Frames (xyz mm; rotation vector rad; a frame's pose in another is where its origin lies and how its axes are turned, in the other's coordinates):
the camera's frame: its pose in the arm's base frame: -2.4 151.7 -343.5 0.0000 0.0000 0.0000
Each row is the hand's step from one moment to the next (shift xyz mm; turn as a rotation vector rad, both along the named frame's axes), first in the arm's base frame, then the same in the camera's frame.
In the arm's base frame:
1: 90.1 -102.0 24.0 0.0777 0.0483 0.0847
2: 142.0 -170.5 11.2 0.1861 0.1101 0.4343
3: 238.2 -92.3 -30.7 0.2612 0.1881 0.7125
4: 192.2 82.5 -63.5 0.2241 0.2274 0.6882
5: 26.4 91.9 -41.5 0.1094 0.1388 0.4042
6: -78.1 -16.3 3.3 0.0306 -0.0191 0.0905
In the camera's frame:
1: 90.1 -102.0 24.0 0.0777 0.0483 0.0847
2: 142.0 -170.5 11.2 0.1861 0.1101 0.4343
3: 238.2 -92.3 -30.7 0.2612 0.1881 0.7125
4: 192.2 82.5 -63.5 0.2241 0.2274 0.6882
5: 26.4 91.9 -41.5 0.1094 0.1388 0.4042
6: -78.1 -16.3 3.3 0.0306 -0.0191 0.0905

